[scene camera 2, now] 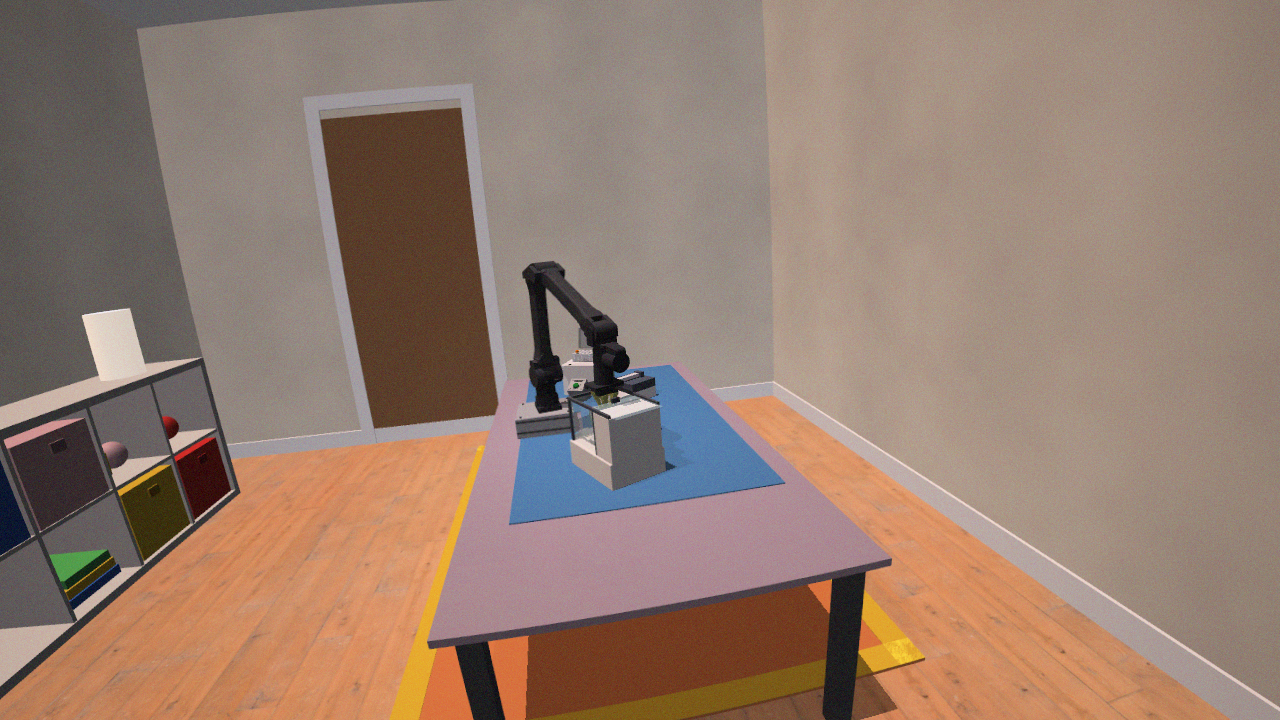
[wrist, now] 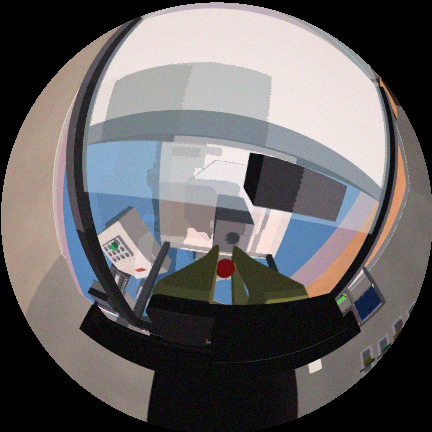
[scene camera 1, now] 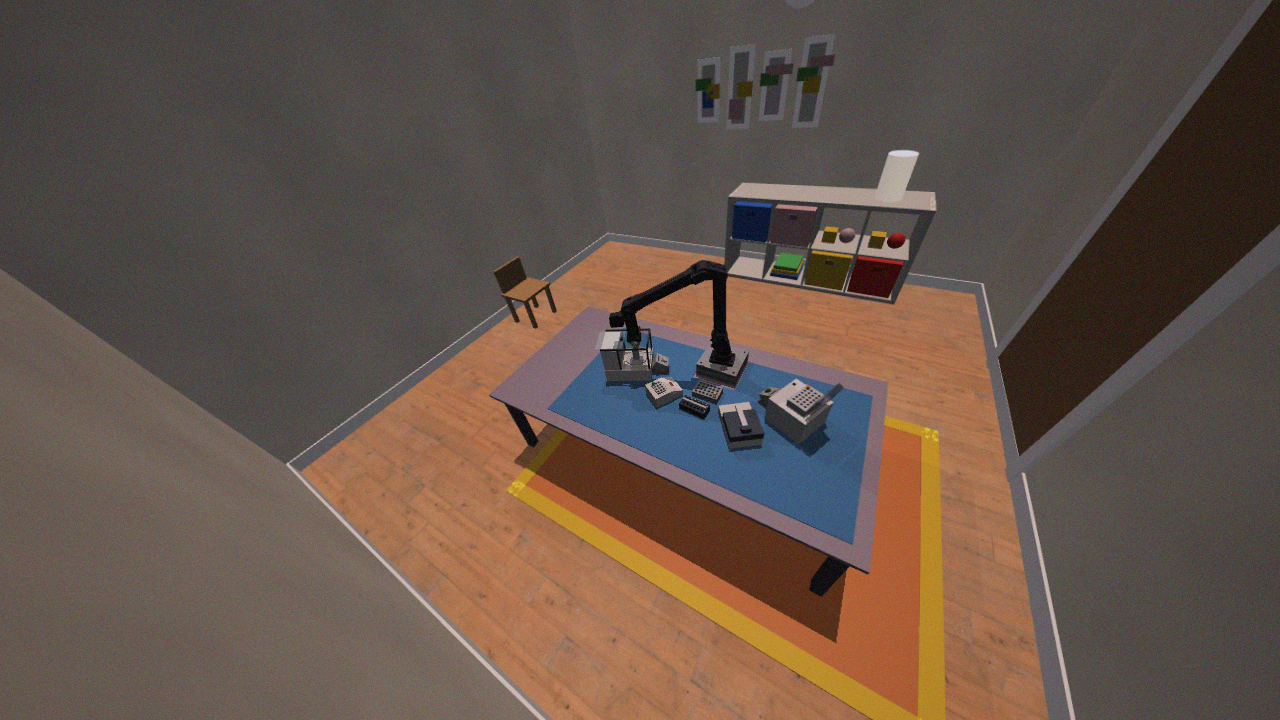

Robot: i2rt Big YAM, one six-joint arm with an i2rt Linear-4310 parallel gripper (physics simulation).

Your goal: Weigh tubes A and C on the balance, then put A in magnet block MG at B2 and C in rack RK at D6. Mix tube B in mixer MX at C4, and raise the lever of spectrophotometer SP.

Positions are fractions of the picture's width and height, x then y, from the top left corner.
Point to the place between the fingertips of my gripper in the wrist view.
0.52,0.58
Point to a white instrument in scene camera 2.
0.45,0.51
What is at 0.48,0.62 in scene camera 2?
A balance.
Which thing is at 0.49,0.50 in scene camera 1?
A balance.
